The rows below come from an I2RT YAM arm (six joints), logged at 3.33 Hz.
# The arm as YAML. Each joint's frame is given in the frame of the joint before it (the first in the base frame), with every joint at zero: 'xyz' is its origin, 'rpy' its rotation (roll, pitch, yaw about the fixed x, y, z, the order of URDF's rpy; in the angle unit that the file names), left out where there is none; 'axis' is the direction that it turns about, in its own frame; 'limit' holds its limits. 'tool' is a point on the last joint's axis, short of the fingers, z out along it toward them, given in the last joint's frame.
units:
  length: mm
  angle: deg
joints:
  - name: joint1
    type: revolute
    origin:
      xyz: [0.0, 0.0, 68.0]
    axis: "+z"
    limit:
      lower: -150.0
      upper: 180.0
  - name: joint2
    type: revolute
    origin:
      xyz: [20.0, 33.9, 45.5]
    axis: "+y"
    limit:
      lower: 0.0
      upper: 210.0
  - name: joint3
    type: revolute
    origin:
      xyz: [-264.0, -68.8, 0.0]
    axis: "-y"
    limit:
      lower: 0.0
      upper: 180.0
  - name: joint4
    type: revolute
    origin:
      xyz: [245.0, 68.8, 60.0]
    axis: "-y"
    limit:
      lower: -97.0
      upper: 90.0
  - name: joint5
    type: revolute
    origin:
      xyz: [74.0, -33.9, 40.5]
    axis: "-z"
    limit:
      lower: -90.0
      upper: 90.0
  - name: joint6
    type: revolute
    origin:
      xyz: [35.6, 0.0, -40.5]
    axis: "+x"
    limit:
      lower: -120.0
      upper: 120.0
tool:
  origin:
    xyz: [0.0, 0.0, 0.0]
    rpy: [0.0, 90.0, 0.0]
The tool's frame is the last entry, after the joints.
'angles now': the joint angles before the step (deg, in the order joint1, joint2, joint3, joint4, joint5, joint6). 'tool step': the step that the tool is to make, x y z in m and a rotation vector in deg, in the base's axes. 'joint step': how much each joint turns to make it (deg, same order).
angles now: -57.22, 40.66, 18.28, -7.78, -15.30, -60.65
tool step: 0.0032, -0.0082, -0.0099, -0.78, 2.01, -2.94
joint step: 0.17, 4.25, -1.12, 4.88, 3.75, -0.25
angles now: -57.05, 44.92, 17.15, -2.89, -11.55, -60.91
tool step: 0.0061, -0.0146, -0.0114, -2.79, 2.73, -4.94
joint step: 0.36, 7.50, -0.91, 9.17, 6.50, -0.63
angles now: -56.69, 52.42, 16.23, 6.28, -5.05, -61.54
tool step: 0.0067, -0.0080, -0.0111, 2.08, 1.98, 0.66
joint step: 0.35, 6.34, 0.58, 2.88, 0.00, -0.59
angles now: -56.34, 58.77, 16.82, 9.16, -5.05, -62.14
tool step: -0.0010, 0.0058, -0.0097, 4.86, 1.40, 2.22
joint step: 0.25, 0.50, -0.40, -3.90, -2.50, 0.12
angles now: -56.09, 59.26, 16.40, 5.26, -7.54, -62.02
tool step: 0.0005, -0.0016, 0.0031, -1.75, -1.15, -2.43
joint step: 0.26, -0.35, -0.21, 2.14, 2.18, 1.58
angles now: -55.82, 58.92, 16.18, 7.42, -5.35, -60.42
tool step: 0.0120, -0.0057, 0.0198, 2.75, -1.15, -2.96
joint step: 2.37, 0.77, 5.83, -6.29, 2.83, 5.19
